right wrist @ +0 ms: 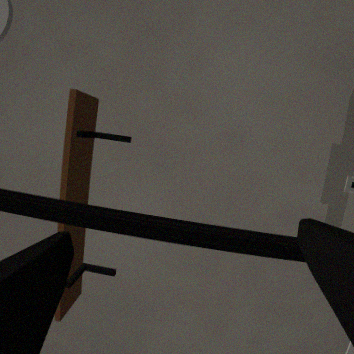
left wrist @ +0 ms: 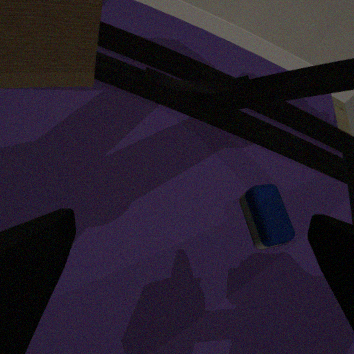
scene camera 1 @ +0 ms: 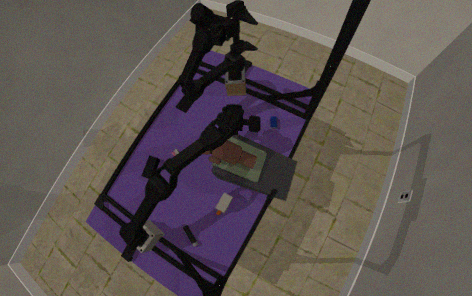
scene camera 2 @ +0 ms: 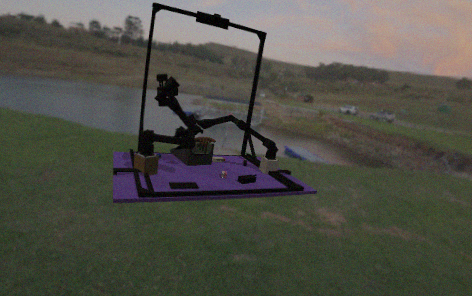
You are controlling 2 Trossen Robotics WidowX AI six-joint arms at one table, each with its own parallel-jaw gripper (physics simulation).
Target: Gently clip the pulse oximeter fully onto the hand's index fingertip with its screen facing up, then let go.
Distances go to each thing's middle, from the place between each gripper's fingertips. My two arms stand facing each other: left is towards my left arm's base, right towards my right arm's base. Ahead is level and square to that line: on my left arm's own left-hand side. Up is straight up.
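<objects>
With the green-grey block (scene camera 1: 253,174) as my reference, my right hand is 29 cm to the right of it, 37 cm above it and 7 cm past it. The dark grey plate (scene camera 1: 278,170) is 45 cm below my right hand, and it is also 28 cm to the left of that hand and 13 cm behind it. As for the blue pulse oximeter (left wrist: 269,225), I find it 11 cm behind my right hand, 3 cm to the left of it and 48 cm below it.
The blue pulse oximeter has my left hand 11 cm above it, 11 cm past it and 8 cm to the left of it. From that same left hand, the green-grey block is 19 cm to the left and 7 cm behind, while the dark grey plate is 9 cm below, 13 cm behind and 17 cm to the left.
</objects>
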